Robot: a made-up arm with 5 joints. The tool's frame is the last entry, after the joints. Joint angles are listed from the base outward. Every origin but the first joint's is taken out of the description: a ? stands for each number. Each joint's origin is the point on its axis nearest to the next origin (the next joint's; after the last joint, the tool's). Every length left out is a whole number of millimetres.
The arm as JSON. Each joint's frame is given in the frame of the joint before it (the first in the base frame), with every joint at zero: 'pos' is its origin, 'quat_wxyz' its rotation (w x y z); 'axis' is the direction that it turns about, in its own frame. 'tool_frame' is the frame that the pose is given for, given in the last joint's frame.
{
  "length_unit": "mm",
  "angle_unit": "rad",
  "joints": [
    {
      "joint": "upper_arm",
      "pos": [
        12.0,
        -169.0,
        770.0
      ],
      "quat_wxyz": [
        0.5,
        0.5,
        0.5,
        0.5
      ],
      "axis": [
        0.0,
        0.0,
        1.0
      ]
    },
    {
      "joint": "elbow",
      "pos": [
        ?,
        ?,
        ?
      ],
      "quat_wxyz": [
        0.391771,
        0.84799,
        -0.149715,
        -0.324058
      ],
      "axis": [
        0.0,
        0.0,
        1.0
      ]
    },
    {
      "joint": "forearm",
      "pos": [
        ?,
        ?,
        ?
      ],
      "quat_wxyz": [
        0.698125,
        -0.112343,
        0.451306,
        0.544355
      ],
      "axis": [
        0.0,
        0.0,
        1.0
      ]
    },
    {
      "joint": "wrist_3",
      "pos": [
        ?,
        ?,
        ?
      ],
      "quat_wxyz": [
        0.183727,
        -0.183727,
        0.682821,
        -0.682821
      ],
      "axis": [
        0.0,
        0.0,
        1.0
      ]
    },
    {
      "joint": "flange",
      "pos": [
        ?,
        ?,
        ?
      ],
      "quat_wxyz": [
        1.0,
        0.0,
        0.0,
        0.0
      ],
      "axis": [
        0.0,
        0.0,
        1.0
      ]
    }
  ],
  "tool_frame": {
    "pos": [
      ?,
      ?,
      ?
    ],
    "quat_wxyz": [
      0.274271,
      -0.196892,
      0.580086,
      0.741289
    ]
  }
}
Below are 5 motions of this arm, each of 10 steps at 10 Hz.
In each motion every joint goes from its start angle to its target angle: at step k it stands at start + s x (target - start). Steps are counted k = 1, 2, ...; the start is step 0. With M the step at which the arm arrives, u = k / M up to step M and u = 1 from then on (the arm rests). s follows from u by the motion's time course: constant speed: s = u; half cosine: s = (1 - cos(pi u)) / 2; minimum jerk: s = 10 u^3 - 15 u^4 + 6 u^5.
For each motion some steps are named. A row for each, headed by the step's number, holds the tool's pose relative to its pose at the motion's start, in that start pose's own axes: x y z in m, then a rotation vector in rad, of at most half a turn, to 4 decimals.
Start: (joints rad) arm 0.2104 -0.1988 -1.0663 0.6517 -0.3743
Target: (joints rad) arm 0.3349 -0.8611 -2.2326 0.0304 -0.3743
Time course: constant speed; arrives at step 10
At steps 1, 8, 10:
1: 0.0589 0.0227 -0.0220 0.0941 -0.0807 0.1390
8: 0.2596 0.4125 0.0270 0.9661 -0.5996 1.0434
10: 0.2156 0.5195 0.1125 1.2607 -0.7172 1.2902

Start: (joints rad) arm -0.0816 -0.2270 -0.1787 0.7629 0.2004
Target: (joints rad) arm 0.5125 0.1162 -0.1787 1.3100 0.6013
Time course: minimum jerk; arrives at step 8
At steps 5, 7, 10:
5: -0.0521 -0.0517 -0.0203 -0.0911 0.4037 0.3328
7: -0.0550 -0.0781 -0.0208 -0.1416 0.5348 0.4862
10: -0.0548 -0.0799 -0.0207 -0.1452 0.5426 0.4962

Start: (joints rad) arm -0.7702 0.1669 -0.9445 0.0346 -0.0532
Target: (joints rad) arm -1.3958 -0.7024 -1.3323 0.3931 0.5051
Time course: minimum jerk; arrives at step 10
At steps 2, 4, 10:
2: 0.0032 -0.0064 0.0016 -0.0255 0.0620 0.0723
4: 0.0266 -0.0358 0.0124 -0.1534 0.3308 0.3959
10: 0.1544 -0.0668 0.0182 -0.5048 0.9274 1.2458

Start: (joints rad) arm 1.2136 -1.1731 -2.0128 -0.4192 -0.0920
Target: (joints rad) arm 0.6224 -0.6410 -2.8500 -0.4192 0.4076
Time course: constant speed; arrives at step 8
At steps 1, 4, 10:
1: -0.0189 -0.0227 -0.0021 -0.0676 0.1148 0.0347
4: -0.0910 -0.0877 0.0038 -0.2236 0.4963 0.1341
10: -0.2149 -0.1518 0.0400 -0.2835 1.0538 0.2673

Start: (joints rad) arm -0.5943 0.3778 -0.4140 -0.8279 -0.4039
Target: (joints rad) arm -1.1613 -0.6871 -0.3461 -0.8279 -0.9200
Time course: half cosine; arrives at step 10
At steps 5, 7, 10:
5: -0.0222 0.0363 -0.0070 0.1872 0.2470 -0.0324
7: -0.0334 0.0447 -0.0002 0.2194 0.3953 -0.0813
10: -0.0385 0.0455 0.0073 0.2063 0.4921 -0.1257

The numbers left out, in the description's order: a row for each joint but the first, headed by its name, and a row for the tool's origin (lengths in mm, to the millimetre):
elbow: 67.0 39.0 0.0
forearm: 43.0 -96.0 0.0
wrist_3: -134.0 281.0 0.0
flange: 228.0 -25.0 0.0
tool: -20.0 -215.0 0.0

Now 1 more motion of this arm.
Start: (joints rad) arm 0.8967 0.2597 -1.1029 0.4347 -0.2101
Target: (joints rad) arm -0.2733 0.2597 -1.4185 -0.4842 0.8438
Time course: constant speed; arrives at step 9
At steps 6, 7, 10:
6: 0.0852 -0.0837 0.0561 -0.7802 0.2397 0.4074
7: 0.1041 -0.0926 0.0677 -0.9075 0.2936 0.4729
10: 0.1430 -0.1048 0.0899 -1.1591 0.4138 0.6000

